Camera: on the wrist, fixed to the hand. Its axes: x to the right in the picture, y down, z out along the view.
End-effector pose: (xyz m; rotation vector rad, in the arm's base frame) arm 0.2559 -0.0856 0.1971 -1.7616 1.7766 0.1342
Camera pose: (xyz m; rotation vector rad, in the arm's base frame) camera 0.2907 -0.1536 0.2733 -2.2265 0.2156 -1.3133
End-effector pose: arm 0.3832 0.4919 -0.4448 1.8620 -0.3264 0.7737
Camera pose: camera 0.4088 0.5961 -0.4565 1.7082 1.5769 0.1616
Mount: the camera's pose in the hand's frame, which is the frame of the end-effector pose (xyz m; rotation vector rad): 0.0248 -0.0660 -0.0817 0.5747 0.4752 -1.5112
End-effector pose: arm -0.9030 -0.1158 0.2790 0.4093 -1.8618 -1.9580
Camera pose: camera -0.8916 -0.1975 0.2094 -2.0439 1.3242 1.1056
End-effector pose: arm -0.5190 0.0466 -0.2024 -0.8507 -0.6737 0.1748
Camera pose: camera -0.4573 -0.0390 -0.1798 0.3114 -0.6086 -1.1161
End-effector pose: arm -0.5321 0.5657 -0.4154 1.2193 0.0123 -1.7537
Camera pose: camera -0.5207 0.6240 -0.5055 -1.6109 -0.6844 1.8611
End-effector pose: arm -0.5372 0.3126 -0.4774 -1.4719 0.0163 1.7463
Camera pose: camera -0.4316 0.3294 -0.4917 -0.9032 -0.2564 0.1235
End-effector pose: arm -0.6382 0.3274 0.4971 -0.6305 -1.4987 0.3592
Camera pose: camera -0.5666 0.2762 0.5595 0.8621 -0.9737 -0.5077
